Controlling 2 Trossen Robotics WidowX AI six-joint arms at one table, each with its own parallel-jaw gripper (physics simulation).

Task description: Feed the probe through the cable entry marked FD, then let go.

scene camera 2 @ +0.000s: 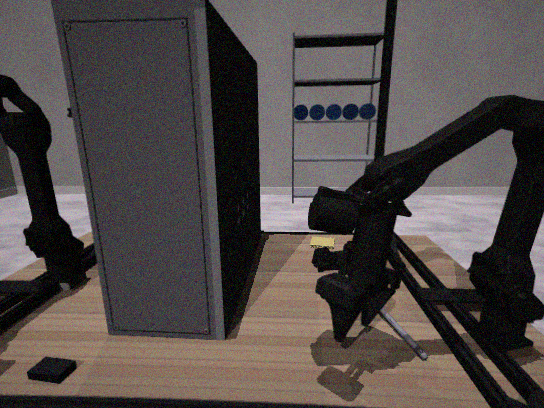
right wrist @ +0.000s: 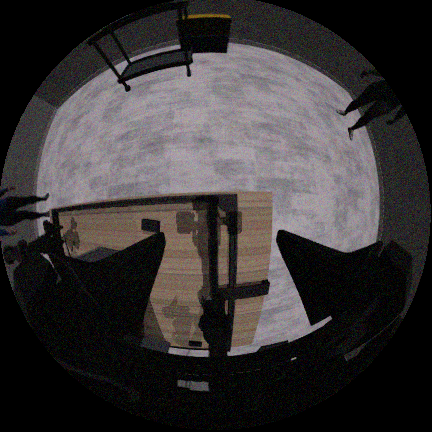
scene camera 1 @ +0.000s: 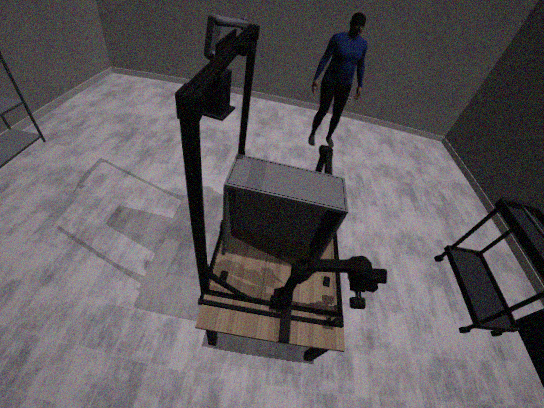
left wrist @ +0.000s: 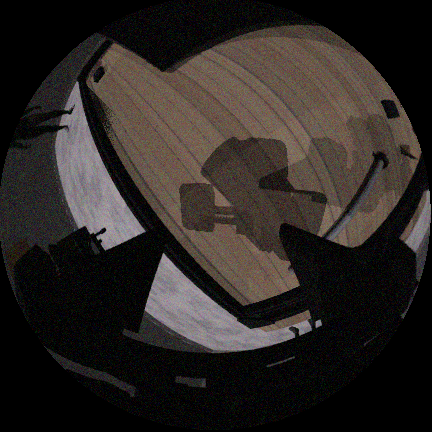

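Where they show: left gripper, fingertip midpoint: point(scene camera 2: 351, 332) point(right wrist: 63, 233) point(left wrist: 224, 230); right gripper, fingertip midpoint: point(right wrist: 222, 237) point(scene camera 1: 353, 295); left arm's base at its link origin: point(scene camera 2: 500, 335) point(right wrist: 54, 240); right arm's base at its link origin: point(scene camera 2: 65, 276) point(right wrist: 214, 305) point(scene camera 1: 276, 303).
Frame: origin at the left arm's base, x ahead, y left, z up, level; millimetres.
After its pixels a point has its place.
The probe point(scene camera 2: 404, 334) @(x 154, y -53, z -7 mm) point(left wrist: 356, 200) @(x 153, y -138, z -8 mm) is a thin grey rod lying slantwise on the wooden table point(scene camera 2: 270, 372) @(x 411, y -45, z -19 mm). In the left wrist view it has a dark end, and its near part is hidden behind a finger. My left gripper point(scene camera 2: 354, 331) @(x 278, y -26, z 41 mm) point(left wrist: 224, 230) @(x 278, y -26, z 41 mm) is open and empty, low over the table beside the probe. A tall grey cabinet point(scene camera 1: 285, 180) @(x 484, y -449, z 545 mm) point(scene camera 2: 140, 175) @(x 591, y -185, z 290 mm) stands on the table, its dark side facing the left arm. Faint marks show on that side; the FD marking cannot be read. My right gripper point(scene camera 1: 381, 276) point(right wrist: 222, 237) @(x 938, y -173, z 252 mm) is open and empty, out past the table's edge.
Black blocks point(scene camera 2: 51, 369) @(x 746, y -134, z -5 mm) point(left wrist: 390, 108) point(right wrist: 151, 224) @(x 758, y -143, z -5 mm) and a yellow piece point(scene camera 2: 322, 242) @(x 111, y -515, z -9 mm) lie on the table. Dark rails point(scene camera 2: 440, 320) @(x 70, y -62, z 1 mm) run below the left arm. A tall black frame point(scene camera 1: 194, 200) @(x 726, y -830, z 696 mm) rises from the table. A person point(scene camera 1: 347, 55) stands behind it.
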